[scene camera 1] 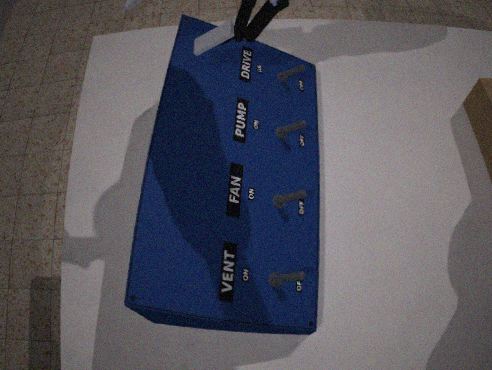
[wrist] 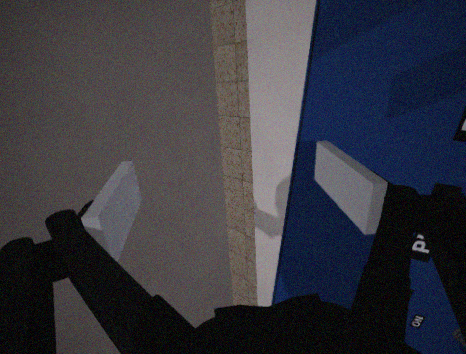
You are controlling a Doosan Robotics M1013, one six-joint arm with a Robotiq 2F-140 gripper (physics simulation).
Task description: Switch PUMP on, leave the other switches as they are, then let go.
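Places are measured from the arm's base along level axes (x ahead, y left, z up), in centimetres.
Pixels of known places: gripper, between the fingertips: [scene camera 1: 163,25] [wrist: 228,170].
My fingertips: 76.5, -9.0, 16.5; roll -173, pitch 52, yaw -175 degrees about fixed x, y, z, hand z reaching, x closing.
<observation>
For each thing: its top centre in the pictures, then the offset to it from my fingertips, as dx, dy, dz. Level surfaces: height alone.
- PUMP lever, centre of its top: [scene camera 1: 294,120] -19.1, +7.4, -14.3
- DRIVE lever, centre of its top: [scene camera 1: 294,64] -20.1, -4.6, -14.3
- FAN lever, centre of its top: [scene camera 1: 293,191] -18.0, +19.3, -14.3
- VENT lever, centre of its top: [scene camera 1: 290,274] -16.9, +31.3, -14.3
- label with the letter P, centre of its top: [wrist: 430,227] [scene camera 1: 241,117] -10.9, +6.6, -14.5
- white table, height of its surface: dz -27.3
The blue switch panel [scene camera 1: 190,240] [wrist: 340,80] carries four grey levers. The PUMP lever [scene camera 1: 291,129] leans to its OFF label. The DRIVE lever [scene camera 1: 291,74], FAN lever [scene camera 1: 290,198] and VENT lever [scene camera 1: 287,278] also lean to OFF. My gripper [wrist: 228,170] is wide open with nothing between its fingers. In the scene view one pale finger pad [scene camera 1: 215,39] shows over the panel's DRIVE end, away from the PUMP lever; the other finger is out of view. In the wrist view a black finger partly covers a label with the letter P [wrist: 421,245].
The panel rests on a white table [scene camera 1: 390,165] [wrist: 272,75]. A brown block [scene camera 1: 481,120] stands at the right edge of the scene view. Tiled floor [scene camera 1: 35,150] [wrist: 232,100] shows beyond the table. Dark shadows fall across the panel and table.
</observation>
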